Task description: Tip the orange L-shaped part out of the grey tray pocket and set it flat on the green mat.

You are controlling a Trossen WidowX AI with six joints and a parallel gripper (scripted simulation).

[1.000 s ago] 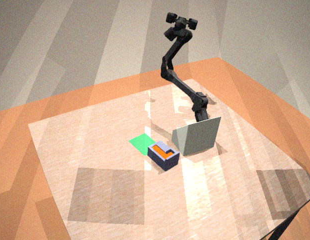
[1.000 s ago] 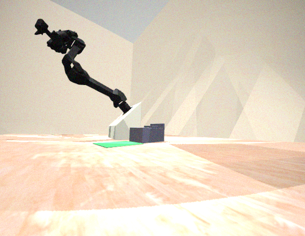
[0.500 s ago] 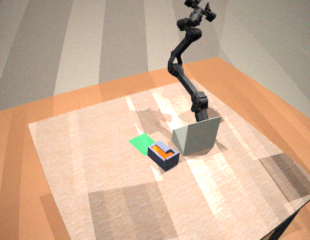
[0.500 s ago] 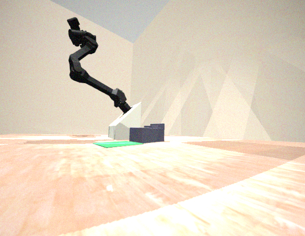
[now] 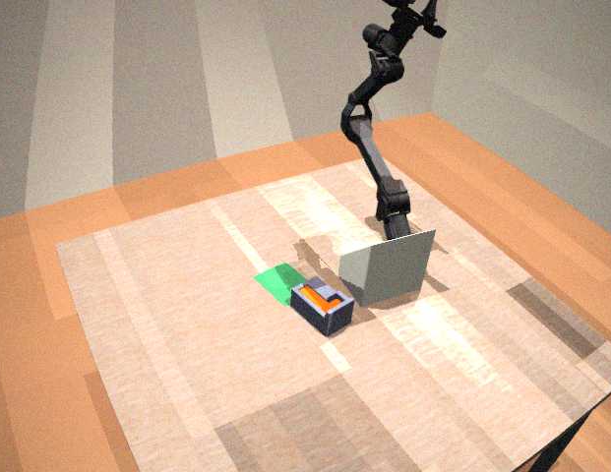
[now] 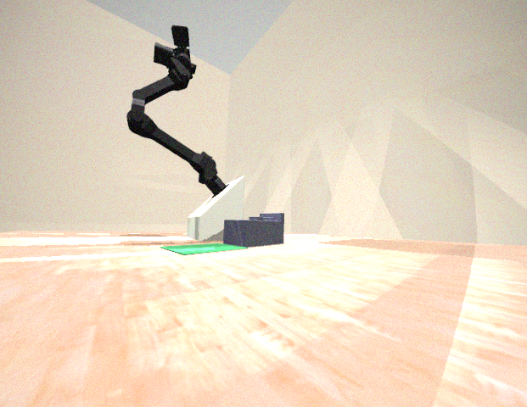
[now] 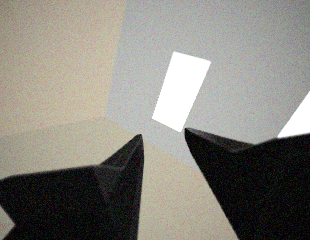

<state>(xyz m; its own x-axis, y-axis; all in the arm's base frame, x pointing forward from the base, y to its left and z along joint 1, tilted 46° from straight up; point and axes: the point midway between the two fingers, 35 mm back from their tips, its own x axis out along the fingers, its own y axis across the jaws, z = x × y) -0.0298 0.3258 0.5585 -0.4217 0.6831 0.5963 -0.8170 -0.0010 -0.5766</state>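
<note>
The orange L-shaped part lies 78 cm below my gripper tip, 37 cm ahead of it and 17 cm to the left of it. The rest, counted from my gripper tip: green mat (84 cm below, 39 cm ahead, 1 cm to the left).
</note>
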